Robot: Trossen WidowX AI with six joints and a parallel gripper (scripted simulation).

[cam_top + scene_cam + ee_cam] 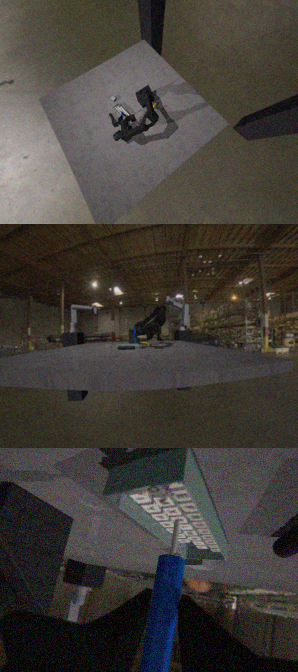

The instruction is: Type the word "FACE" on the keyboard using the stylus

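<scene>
The dark flat object lies 100 mm ahead of my gripper tip, 70 mm to the right of it and 80 mm below it. Round my gripper tip: light block: 30 mm behind, 230 mm to the right, 80 mm below; then blue stylus: 10 mm below.
</scene>
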